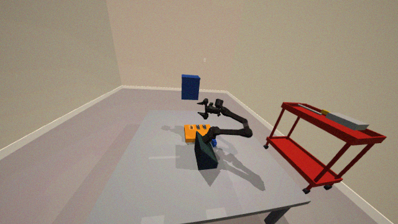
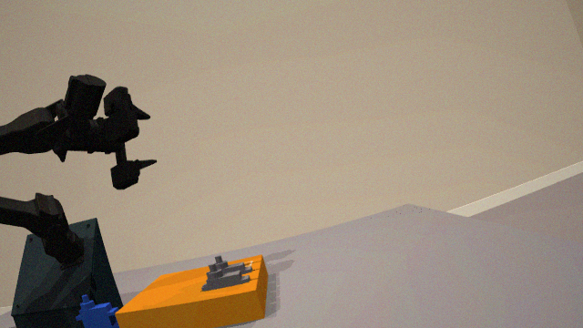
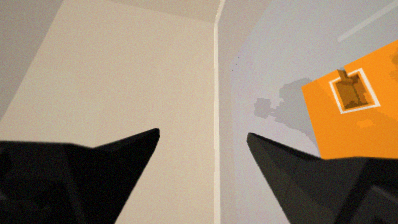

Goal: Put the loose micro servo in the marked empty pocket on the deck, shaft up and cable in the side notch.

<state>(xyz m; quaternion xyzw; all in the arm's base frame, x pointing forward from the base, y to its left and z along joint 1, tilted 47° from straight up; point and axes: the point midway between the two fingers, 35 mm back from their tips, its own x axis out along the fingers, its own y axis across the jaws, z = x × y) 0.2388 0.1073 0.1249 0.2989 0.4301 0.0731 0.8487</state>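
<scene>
My gripper tip is now 31 cm above the orange robot deck, 5 cm to the left of it and 2 cm past it.
</scene>
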